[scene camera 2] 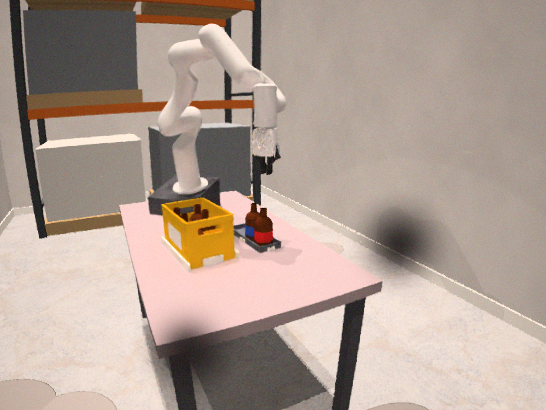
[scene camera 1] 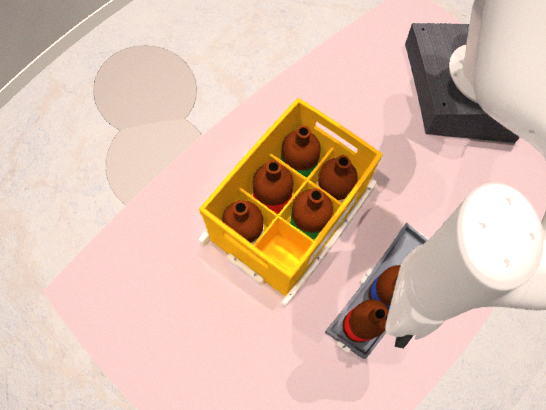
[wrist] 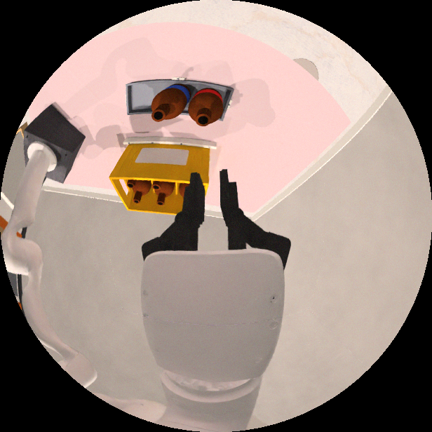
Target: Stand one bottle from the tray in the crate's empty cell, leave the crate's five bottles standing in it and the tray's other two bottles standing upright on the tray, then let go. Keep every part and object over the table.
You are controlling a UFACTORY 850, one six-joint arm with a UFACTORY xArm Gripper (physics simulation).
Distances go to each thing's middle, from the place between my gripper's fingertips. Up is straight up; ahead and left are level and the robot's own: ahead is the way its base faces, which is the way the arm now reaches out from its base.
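You'd find the blue-banded bottle (scene camera 1: pixel 382 289) 22 cm below my hand and 10 cm behind it.
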